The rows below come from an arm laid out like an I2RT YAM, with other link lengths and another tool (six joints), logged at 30 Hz.
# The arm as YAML. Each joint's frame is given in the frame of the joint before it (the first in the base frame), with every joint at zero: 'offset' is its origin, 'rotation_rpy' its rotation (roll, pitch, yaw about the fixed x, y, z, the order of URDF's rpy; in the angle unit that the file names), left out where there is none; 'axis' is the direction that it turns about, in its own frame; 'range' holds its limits. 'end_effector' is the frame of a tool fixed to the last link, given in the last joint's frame.
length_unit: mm
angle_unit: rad
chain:
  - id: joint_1
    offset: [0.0, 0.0, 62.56]
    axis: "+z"
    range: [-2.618, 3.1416]
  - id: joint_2
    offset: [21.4, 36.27, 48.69]
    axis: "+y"
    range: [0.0, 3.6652]
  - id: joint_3
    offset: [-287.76, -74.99, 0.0]
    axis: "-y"
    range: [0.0, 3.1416]
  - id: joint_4
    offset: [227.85, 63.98, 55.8]
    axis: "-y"
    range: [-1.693, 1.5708]
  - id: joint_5
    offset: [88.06, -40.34, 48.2]
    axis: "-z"
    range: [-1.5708, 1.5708]
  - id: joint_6
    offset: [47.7, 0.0, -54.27]
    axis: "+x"
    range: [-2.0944, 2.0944]
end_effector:
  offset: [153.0, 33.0, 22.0]
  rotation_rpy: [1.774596, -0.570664, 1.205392]
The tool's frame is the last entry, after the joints.
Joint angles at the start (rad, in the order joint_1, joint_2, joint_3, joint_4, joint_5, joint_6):
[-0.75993 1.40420 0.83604 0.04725 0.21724 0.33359]
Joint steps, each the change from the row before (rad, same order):
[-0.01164 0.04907 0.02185 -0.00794 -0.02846 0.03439]
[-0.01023 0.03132 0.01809 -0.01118 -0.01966 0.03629]
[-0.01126 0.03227 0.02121 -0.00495 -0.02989 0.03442]
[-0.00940 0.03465 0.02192 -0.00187 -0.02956 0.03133]
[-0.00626 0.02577 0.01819 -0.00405 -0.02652 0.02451]
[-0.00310 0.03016 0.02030 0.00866 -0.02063 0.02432]
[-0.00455 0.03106 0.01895 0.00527 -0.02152 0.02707]
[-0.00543 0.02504 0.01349 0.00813 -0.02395 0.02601]
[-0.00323 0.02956 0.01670 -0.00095 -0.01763 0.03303]
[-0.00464 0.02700 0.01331 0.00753 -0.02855 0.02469]
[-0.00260 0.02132 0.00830 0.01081 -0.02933 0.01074]
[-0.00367 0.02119 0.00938 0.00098 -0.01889 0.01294]
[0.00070 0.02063 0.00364 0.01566 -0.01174 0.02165]
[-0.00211 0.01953 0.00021 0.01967 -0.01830 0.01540]
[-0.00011 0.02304 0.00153 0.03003 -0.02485 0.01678]
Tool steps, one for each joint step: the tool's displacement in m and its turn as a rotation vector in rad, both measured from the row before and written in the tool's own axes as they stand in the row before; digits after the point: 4 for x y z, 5 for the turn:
[-0.0005 -0.0059 0.0136 0.04401 -0.01836 0.02087]
[-0.0009 -0.0018 0.0090 0.03314 -0.01481 0.02872]
[0.0021 -0.0013 0.0079 0.03651 -0.00365 0.02847]
[0.0028 -0.0017 0.0083 0.03570 -0.00246 0.02525]
[0.0026 -0.0021 0.0059 0.03149 -0.00053 0.01838]
[0.0056 -0.0009 0.0060 0.02386 0.00688 0.01978]
[0.0035 -0.0012 0.0073 0.02706 0.00122 0.02228]
[0.0029 -0.0010 0.0058 0.02721 0.00458 0.02195]
[0.0008 -0.0016 0.0082 0.02869 -0.00726 0.02749]
[0.0023 -0.0025 0.0067 0.03257 0.00281 0.01866]
[0.0024 -0.0039 0.0051 0.02897 0.00691 0.00389]
[-0.0005 -0.0019 0.0063 0.02247 -0.00505 0.00961]
[0.0009 -0.0018 0.0059 0.01798 0.00239 0.01669]
[0.0004 -0.0019 0.0056 0.02011 0.00515 0.01113]
[0.0031 -0.0034 0.0054 0.02537 0.01476 0.00860]

